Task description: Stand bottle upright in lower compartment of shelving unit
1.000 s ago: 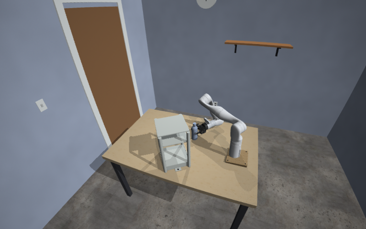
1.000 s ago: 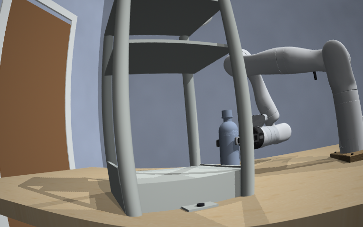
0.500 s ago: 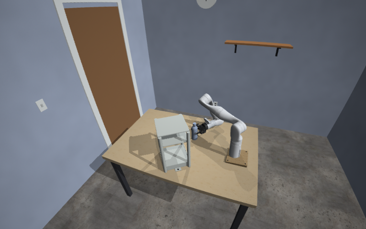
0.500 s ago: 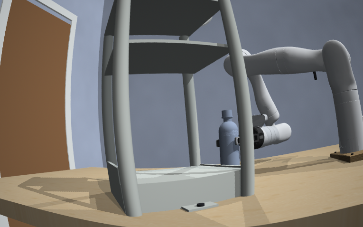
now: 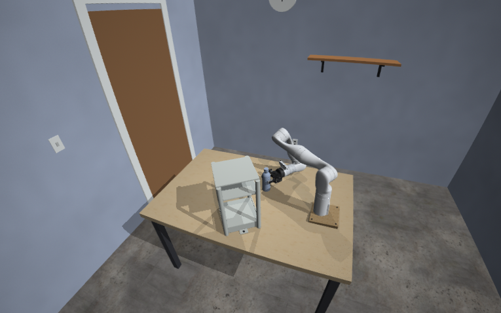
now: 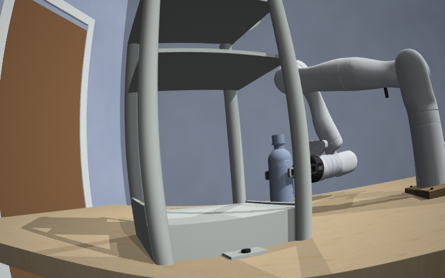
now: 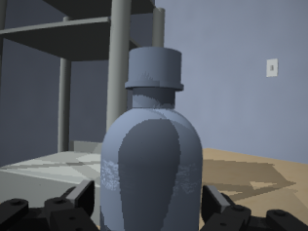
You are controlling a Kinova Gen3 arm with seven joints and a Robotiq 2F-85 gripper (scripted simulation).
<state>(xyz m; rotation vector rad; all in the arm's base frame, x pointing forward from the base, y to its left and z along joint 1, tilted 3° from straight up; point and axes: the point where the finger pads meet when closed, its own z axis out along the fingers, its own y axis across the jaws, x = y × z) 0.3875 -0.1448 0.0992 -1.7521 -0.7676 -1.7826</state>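
Right now the blue-grey bottle is 2 cm above my hand. From my hand the other things lie so: grey shelving unit 29 cm to the left, 12 cm ahead, 9 cm above.
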